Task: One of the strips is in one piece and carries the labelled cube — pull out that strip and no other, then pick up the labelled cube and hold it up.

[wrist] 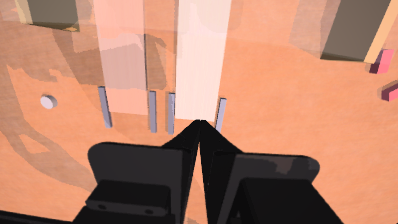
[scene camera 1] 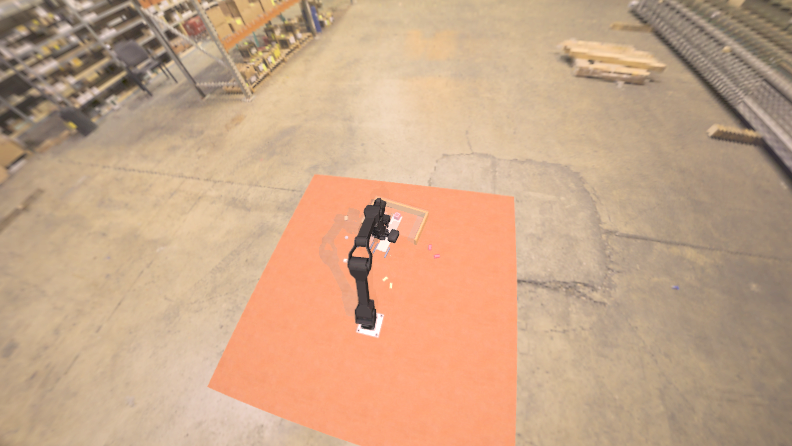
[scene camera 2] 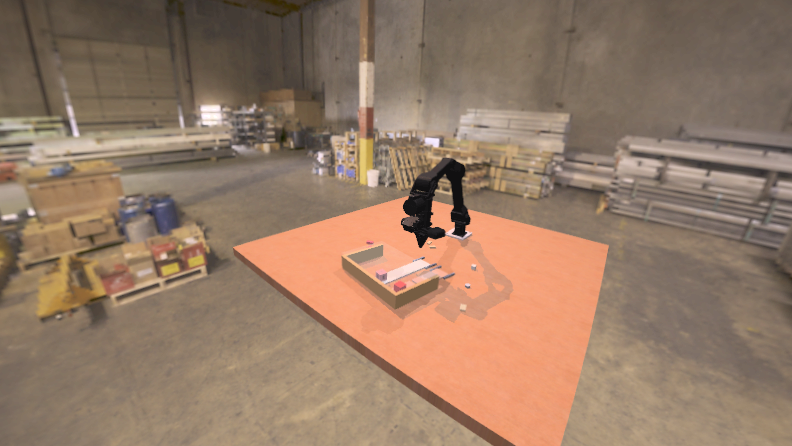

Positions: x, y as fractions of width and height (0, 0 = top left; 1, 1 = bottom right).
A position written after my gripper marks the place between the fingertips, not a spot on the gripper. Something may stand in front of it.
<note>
My gripper (scene camera 2: 0.53, 0.55) is shut, with nothing in its grasp. Also in view: a strip (wrist: 0.50, 0.28) and a strip (wrist: 0.31, 0.23).
My gripper is seen too in the wrist view (wrist: 0.50, 0.56).
</note>
